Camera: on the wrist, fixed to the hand. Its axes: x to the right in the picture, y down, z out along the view.
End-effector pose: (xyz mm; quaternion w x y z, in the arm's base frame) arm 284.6 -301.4 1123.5 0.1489 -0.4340 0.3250 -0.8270
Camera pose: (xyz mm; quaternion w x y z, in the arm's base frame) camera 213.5 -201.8 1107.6 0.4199 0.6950 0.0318 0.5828
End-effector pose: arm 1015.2 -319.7 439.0 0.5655 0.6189 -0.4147 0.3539
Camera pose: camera 1065.5 -211.9 406.4 0.6048 0.7469 -0.0100 -0.2761
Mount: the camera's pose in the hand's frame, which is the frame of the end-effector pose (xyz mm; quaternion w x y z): -21.3 -61.0 -105.1 0.7107 -0.0700 -0.1901 -0.6737
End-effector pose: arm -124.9 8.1 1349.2 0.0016 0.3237 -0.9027 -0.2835
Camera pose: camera -52.9 -71.5 1410.0 0.3388 -0.7842 0.4039 0.3273
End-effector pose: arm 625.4 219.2 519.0 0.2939 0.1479 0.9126 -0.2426
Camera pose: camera 568.1 221.0 628.2 0.2293 -0.5764 0.7094 -0.3347
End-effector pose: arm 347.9 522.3 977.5 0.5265 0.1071 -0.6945 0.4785
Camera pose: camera 462.8 564.8 992.1 0.5720 0.5981 -0.5550 -0.0836
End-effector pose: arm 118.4 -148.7 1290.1 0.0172 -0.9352 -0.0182 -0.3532
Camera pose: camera 30.2 -93.0 1356.0 0.2947 0.7207 0.6215 0.0861
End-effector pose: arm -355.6 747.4 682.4 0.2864 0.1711 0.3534 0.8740
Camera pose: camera -368.6 715.3 564.0 0.8715 0.0296 0.2508 0.4204
